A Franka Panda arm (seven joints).
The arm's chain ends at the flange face. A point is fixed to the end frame.
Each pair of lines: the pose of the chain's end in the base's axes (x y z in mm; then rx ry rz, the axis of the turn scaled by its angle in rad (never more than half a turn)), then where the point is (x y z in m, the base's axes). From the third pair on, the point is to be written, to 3 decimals.
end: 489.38 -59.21 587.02 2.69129 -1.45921 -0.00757
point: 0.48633 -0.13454 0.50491
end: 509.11 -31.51 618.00 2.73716 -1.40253 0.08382
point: 0.51449 -0.10792 0.53701
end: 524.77 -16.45 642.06 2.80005 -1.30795 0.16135
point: 0.540 -0.093 0.562
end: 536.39 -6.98 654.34 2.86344 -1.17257 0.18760
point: 0.560 -0.082 0.575
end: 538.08 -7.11 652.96 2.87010 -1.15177 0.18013
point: 0.562 -0.082 0.574
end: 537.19 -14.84 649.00 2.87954 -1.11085 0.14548
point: 0.561 -0.089 0.569
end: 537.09 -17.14 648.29 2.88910 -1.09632 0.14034
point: 0.562 -0.091 0.568
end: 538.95 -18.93 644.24 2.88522 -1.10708 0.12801
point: 0.562 -0.092 0.564
